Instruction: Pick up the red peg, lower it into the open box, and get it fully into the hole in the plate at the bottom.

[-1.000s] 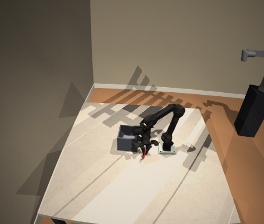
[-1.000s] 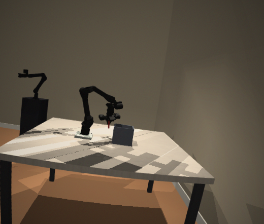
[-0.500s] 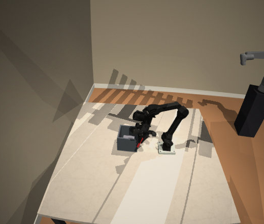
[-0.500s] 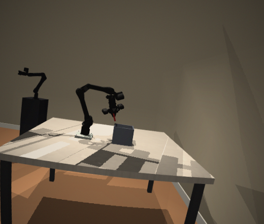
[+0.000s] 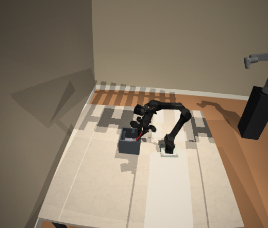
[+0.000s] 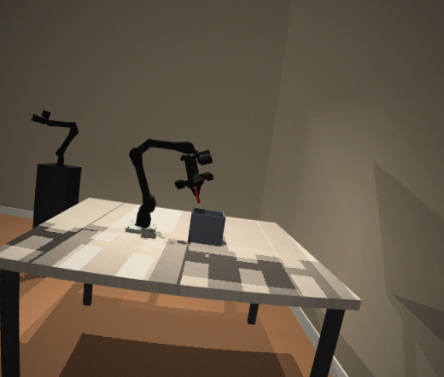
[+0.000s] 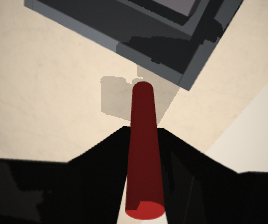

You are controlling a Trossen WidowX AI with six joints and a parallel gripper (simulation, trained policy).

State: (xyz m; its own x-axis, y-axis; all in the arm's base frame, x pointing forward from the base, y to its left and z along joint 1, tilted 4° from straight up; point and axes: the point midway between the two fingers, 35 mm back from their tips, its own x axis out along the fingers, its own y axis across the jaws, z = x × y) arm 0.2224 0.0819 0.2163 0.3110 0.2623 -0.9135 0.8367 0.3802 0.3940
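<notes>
Right now the grey plate is 15 cm below my gripper tip, 8 cm to the right of it and 8 cm ahead of it. Round my gripper tip: red peg (right at my gripper tip).
</notes>
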